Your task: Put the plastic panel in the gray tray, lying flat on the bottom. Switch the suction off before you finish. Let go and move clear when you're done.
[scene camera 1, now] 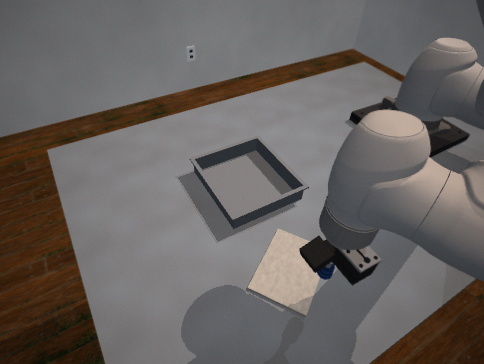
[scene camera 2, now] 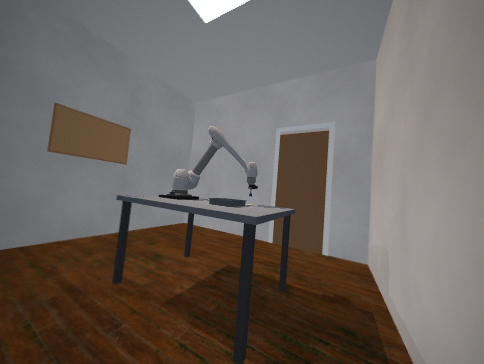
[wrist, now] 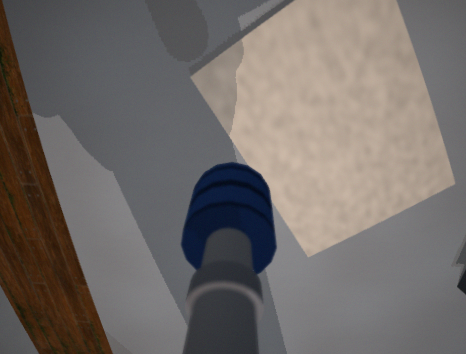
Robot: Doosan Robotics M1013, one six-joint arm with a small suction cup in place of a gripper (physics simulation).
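Seen in the pictures: hand, its tool point: (scene camera 1: 324, 272) (scene camera 2: 250, 196) (wrist: 231, 198); arm's base, origin of its link: (scene camera 2: 179, 195).
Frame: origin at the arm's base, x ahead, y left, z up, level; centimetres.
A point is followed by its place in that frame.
The plastic panel (scene camera 1: 280, 275) {y 25.2, x 70.9, z -2.1 cm} (wrist: 345, 115) {y 24.3, x 69.1, z -2.1 cm}, a pale beige mottled square plate, lies flat on the table in front of the gray tray. The gray tray (scene camera 1: 270, 209) {y 8.9, x 63.1, z -1.4 cm} (scene camera 2: 227, 202) {y -14.0, x 70.9, z 0.3 cm} is shallow and square with low walls, and its bottom is bare. My gripper (scene camera 1: 326, 271) (scene camera 2: 250, 195) (wrist: 230, 200), a blue bellows suction cup, is open and holds nothing. It hangs above the table beside the panel; in the wrist view it shows just off the panel's near long edge. The arm's shadow covers one corner of the panel.
The gray table (scene camera 1: 125, 200) {y -12.2, x 94.4, z -2.7 cm} (scene camera 2: 200, 209) {y -44.1, x 72.5, z -3.5 cm} carries the robot's dark base plate (scene camera 1: 450, 137) {y 11.5, x -5.5, z -0.2 cm} (scene camera 2: 178, 196) {y -13.3, x 14.6, z 0.1 cm} beyond the tray, at the right in scene camera 1. A dark corner shows at the wrist view's right edge; I cannot tell what it belongs to. Wooden floor surrounds the table.
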